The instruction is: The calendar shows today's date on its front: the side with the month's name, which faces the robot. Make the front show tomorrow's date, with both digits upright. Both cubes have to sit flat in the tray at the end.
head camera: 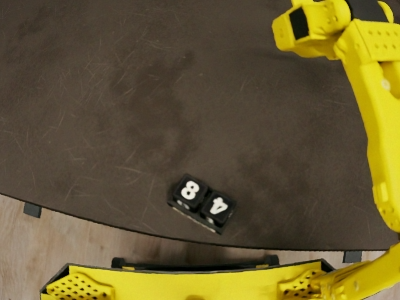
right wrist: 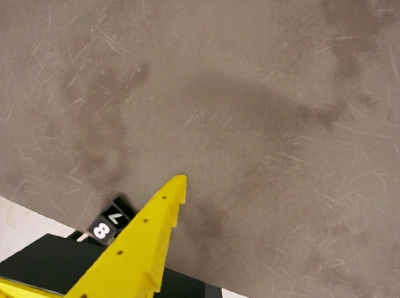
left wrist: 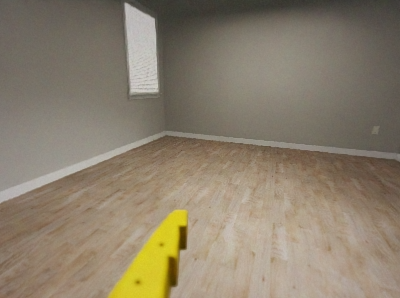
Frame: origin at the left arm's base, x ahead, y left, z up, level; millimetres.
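Seen in the pictures: left hand, tool point: (left wrist: 187, 224); right hand, tool point: (head camera: 281, 43) (right wrist: 185, 185).
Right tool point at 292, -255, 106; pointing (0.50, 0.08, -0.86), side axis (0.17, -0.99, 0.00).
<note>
Offsets run from my right tool point to a thing's top centre, as dx, dy, dz. "pt": to the spot under its first point. Level surfaces: height alone.
The black calendar tray @(pt -152, +97, -144) (head camera: 194, 217) stands near the table's front edge in the head view, turned at an angle, with a pale strip along its front. Two black cubes sit in it side by side: the left cube @(-125, +101, -119) (head camera: 190, 192) has a white 8 on top, the right cube @(-145, +70, -119) (head camera: 218, 206) a 4. Their front digits are too foreshortened to read. In the right wrist view, white 8 and 7 faces show at lower left, partly behind the jaw. My right gripper (head camera: 284, 36) (right wrist: 182, 177) is open and empty, far from the cubes. My left gripper (left wrist: 182, 212) is open and empty, facing the room.
The dark table @(dz -161) (head camera: 100, 100) (right wrist: 250, 150) has its curved front edge just beyond the tray. My yellow cart body (head camera: 200, 285) is below that edge. My right arm (head camera: 372, 120) reaches over the table's right side. The left wrist view shows wooden floor @(dz -880) (left wrist: 275, 215) and walls.
</note>
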